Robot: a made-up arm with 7 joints.
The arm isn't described. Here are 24 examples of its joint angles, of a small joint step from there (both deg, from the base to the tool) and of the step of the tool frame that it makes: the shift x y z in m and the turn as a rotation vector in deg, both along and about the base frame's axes.
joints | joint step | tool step
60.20 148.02 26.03 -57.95 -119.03 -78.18 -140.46 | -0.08 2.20 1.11 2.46 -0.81 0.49 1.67 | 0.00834 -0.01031 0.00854 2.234 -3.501 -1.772
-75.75 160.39 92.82 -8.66 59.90 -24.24 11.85 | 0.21 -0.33 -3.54 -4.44 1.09 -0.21 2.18 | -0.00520 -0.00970 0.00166 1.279 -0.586 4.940
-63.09 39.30 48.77 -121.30 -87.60 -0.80 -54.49 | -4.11 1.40 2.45 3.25 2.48 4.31 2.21 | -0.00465 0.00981 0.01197 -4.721 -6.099 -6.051
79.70 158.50 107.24 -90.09 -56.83 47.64 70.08 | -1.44 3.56 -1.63 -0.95 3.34 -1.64 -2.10 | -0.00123 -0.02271 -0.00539 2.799 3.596 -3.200
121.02 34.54 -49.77 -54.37 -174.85 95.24 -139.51 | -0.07 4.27 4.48 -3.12 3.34 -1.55 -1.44 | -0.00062 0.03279 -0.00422 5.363 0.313 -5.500
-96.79 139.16 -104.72 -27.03 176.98 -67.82 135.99 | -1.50 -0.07 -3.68 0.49 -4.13 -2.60 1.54 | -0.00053 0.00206 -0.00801 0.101 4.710 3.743
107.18 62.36 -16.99 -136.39 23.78 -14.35 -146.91 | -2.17 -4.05 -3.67 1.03 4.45 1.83 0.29 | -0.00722 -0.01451 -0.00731 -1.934 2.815 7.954
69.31 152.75 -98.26 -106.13 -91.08 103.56 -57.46 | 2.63 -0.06 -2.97 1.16 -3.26 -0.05 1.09 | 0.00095 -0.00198 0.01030 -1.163 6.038 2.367
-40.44 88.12 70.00 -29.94 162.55 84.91 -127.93 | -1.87 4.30 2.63 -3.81 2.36 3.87 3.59 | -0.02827 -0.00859 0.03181 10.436 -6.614 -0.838
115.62 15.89 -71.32 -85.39 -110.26 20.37 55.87 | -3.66 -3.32 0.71 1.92 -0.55 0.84 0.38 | 0.00199 -0.00576 -0.02465 2.010 -3.457 -0.089
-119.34 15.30 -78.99 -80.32 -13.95 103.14 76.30 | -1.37 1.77 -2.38 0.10 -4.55 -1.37 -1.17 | 0.00545 0.00627 0.00443 2.925 -6.595 1.322
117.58 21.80 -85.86 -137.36 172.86 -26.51 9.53 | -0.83 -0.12 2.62 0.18 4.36 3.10 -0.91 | -0.00405 0.00285 -0.00769 1.117 -0.250 3.084
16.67 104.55 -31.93 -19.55 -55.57 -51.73 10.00 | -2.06 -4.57 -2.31 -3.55 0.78 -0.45 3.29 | -0.00019 0.00285 -0.03989 -7.486 -2.311 1.434
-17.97 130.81 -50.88 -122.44 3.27 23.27 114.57 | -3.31 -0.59 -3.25 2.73 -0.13 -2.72 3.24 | -0.00133 0.00934 0.00109 -3.535 -1.705 2.162
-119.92 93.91 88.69 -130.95 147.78 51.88 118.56 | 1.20 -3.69 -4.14 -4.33 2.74 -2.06 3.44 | 0.00821 -0.01176 0.01715 5.886 7.732 3.091
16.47 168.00 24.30 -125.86 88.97 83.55 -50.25 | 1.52 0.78 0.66 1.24 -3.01 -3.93 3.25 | 0.00530 -0.00227 -0.00238 -1.988 -3.532 -3.590
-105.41 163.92 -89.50 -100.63 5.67 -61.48 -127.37 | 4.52 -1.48 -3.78 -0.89 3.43 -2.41 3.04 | 0.01043 0.00158 -0.00471 -6.895 7.218 -4.554
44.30 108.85 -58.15 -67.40 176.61 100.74 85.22 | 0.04 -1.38 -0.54 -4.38 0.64 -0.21 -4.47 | -0.00812 -0.01085 -0.01515 -5.224 -4.522 0.346
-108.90 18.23 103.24 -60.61 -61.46 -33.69 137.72 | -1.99 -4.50 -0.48 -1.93 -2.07 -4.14 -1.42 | 0.00274 -0.02748 0.00560 4.860 -0.554 1.306
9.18 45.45 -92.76 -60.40 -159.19 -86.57 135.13 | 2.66 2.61 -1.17 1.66 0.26 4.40 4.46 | -0.02065 0.01963 0.01015 2.073 -1.916 1.777
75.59 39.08 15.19 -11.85 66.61 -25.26 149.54 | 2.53 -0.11 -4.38 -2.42 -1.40 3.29 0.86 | -0.00420 -0.00551 0.00726 -6.476 1.914 1.981
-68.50 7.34 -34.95 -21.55 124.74 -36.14 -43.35 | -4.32 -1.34 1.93 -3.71 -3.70 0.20 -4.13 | 0.00192 -0.02511 0.03417 3.832 -6.366 -5.039
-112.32 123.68 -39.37 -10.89 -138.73 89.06 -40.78 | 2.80 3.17 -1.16 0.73 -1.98 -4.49 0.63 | -0.02101 -0.00248 -0.00714 -6.396 4.418 2.763
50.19 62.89 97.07 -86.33 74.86 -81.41 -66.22 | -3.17 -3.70 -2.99 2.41 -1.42 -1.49 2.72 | -0.01092 0.00873 -0.02810 -2.909 -1.278 1.374
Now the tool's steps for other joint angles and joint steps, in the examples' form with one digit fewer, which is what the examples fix.
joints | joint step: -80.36 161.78 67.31 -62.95 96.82 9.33 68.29 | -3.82 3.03 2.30 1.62 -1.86 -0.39 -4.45
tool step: -0.0155 -0.0058 -0.0336 -2.98 -9.36 1.59
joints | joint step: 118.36 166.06 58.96 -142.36 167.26 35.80 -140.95 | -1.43 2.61 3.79 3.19 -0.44 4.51 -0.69
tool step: 0.0146 -0.0137 -0.0012 -4.95 -2.94 -3.45
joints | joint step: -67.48 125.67 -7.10 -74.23 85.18 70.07 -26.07 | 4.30 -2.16 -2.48 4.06 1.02 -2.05 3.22
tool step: 0.0256 0.0181 -0.0082 -7.15 1.88 1.23
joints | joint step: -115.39 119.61 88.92 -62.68 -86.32 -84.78 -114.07 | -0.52 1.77 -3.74 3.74 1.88 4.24 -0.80
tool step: -0.0075 0.0010 0.0062 0.16 -0.88 -1.99
